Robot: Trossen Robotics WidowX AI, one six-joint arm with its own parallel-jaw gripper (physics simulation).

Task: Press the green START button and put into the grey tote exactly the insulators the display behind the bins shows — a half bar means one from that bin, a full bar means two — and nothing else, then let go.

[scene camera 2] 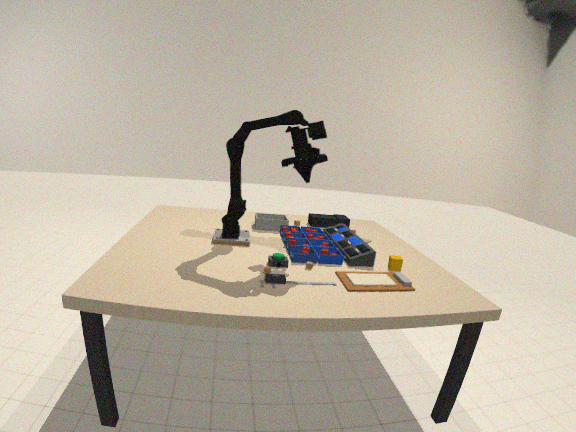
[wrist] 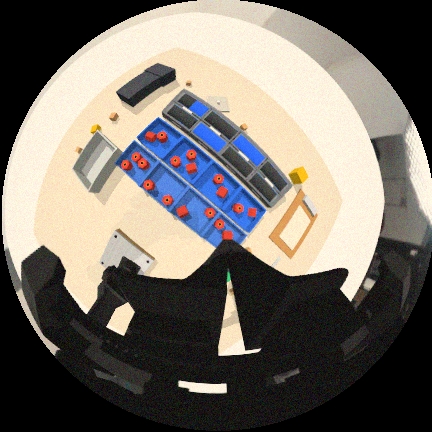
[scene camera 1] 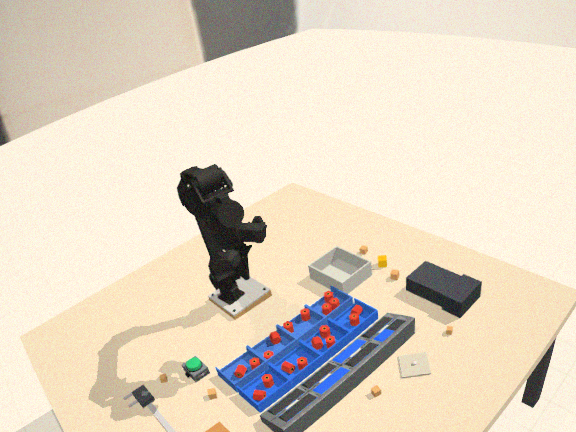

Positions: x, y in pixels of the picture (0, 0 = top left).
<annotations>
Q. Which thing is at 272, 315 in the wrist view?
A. My gripper.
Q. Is my gripper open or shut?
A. Shut.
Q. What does my gripper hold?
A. Nothing.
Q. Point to a grey tote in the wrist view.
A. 95, 162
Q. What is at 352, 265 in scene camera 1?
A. A grey tote.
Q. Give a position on a display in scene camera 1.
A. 326, 401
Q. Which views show my gripper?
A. Scene camera 2, the wrist view and scene camera 1: all of them.
</annotations>
